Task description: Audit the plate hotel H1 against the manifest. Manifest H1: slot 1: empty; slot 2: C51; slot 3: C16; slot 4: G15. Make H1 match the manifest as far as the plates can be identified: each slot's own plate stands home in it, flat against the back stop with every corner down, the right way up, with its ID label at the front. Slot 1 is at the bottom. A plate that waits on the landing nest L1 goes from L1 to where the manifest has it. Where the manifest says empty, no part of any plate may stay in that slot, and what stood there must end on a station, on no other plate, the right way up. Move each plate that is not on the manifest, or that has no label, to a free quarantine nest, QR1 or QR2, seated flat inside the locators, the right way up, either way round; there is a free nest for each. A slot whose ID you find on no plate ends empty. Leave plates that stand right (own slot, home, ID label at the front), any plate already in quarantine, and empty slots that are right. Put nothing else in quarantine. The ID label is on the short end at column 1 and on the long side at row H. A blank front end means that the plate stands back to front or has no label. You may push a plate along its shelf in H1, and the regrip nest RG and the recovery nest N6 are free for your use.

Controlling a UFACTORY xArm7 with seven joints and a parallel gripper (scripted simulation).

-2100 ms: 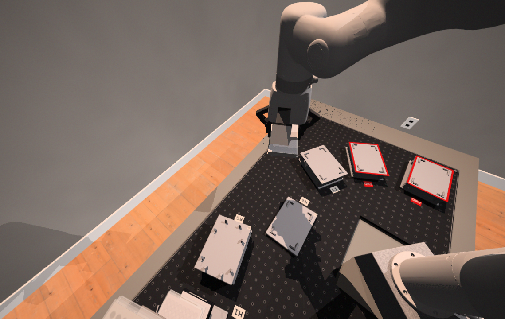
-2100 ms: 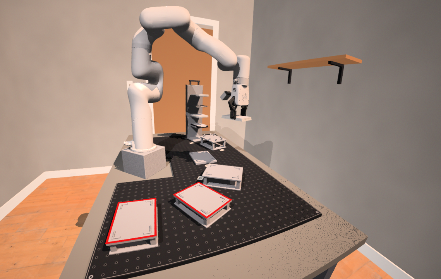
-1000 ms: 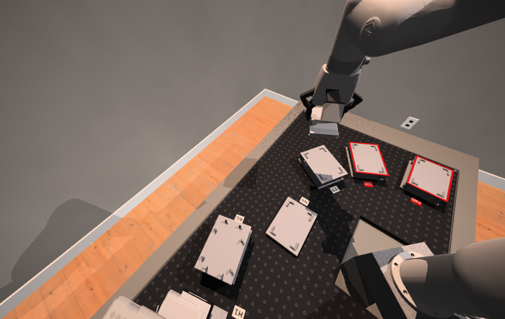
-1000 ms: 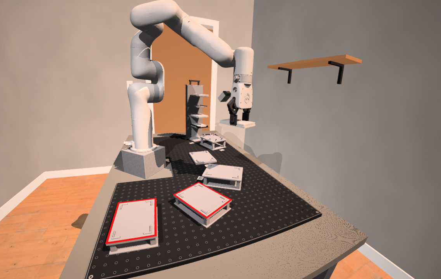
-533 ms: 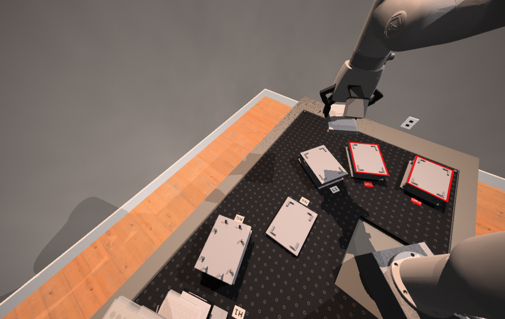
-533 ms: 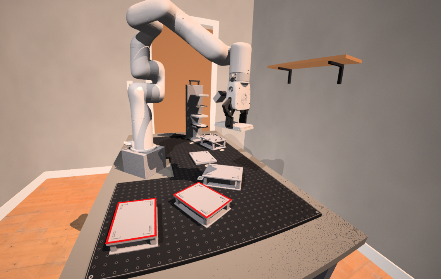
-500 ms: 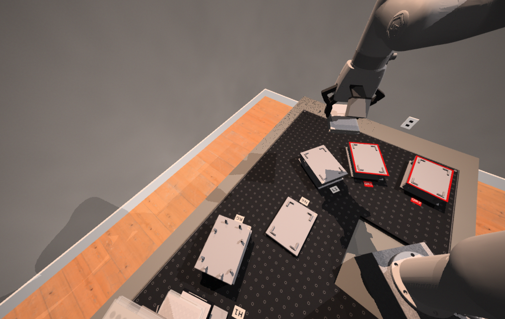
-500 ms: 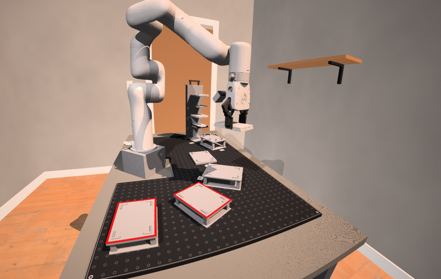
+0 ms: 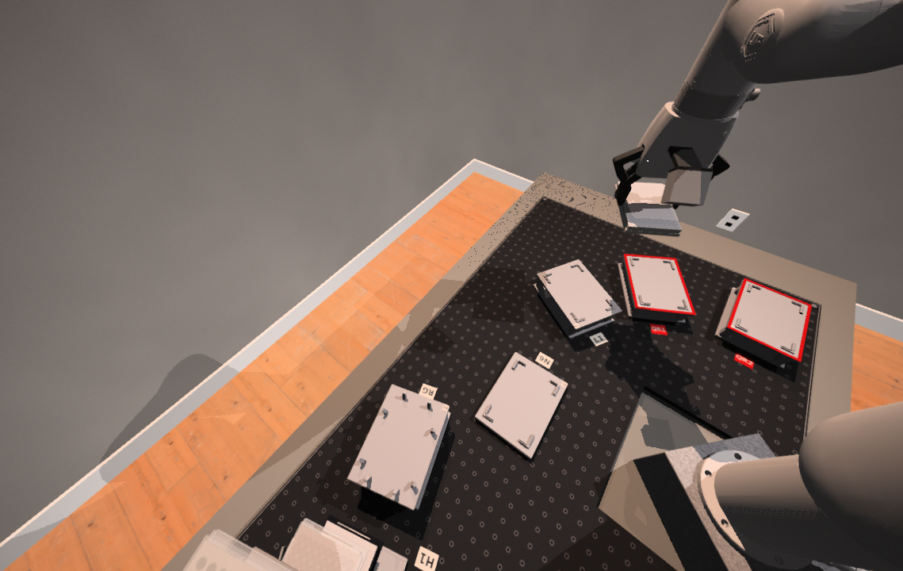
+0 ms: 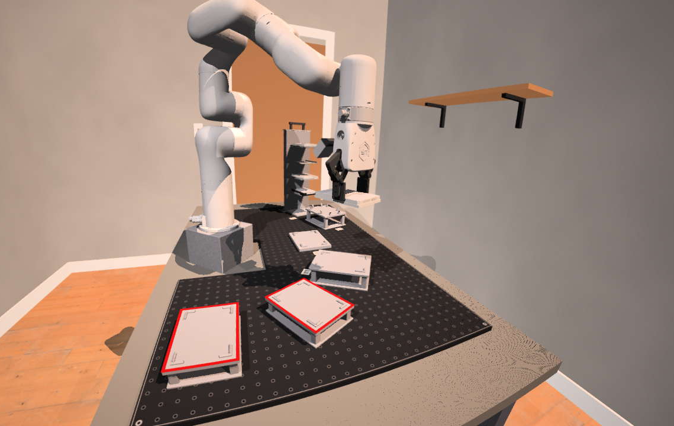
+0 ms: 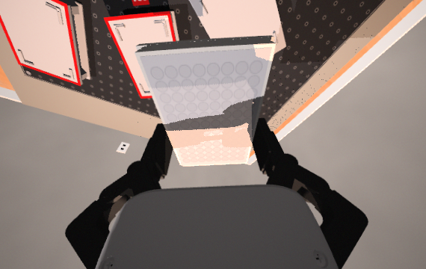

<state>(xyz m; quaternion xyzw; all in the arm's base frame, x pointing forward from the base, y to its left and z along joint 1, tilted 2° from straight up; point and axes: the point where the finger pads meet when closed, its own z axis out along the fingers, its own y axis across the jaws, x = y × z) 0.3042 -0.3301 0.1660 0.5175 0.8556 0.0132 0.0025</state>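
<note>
Right now my hand is 230 mm above the quarantine nest QR1, 110 mm past it and 50 mm to the left of it. From my hand the other things lie so: quarantine nest QR2: 330 mm behind, 230 mm below, 90 mm to the right; landing nest L1: 220 mm below, 80 mm to the left, 20 mm ahead; white well plate: 10 mm to the left, 10 mm below, 10 mm behind.
</note>
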